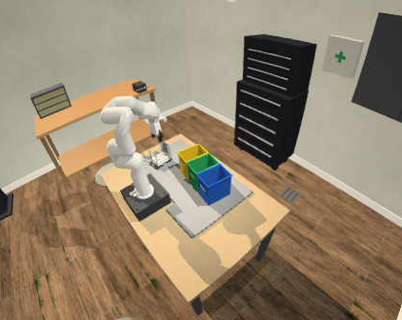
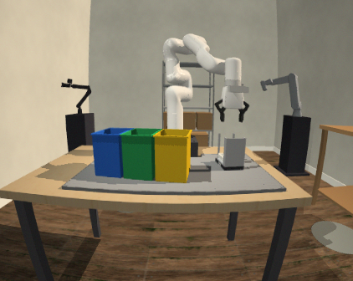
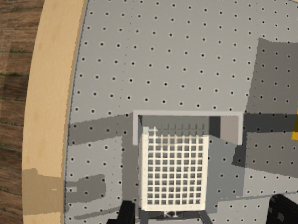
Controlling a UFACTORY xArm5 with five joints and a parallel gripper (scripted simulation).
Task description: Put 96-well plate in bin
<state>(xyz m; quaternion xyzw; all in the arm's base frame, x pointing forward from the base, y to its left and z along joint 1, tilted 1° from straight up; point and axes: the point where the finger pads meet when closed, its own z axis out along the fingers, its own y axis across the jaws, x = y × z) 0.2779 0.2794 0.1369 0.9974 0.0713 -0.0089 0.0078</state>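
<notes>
Now: hand 180 mm above the white 96-well plate. From my hand the other things lie so: yellow bin (260 mm to the right, 130 mm below, 130 mm ahead); then green bin (390 mm to the right, 130 mm below, 120 mm ahead); then blue bin (520 mm to the right, 130 mm below, 110 mm ahead).
</notes>
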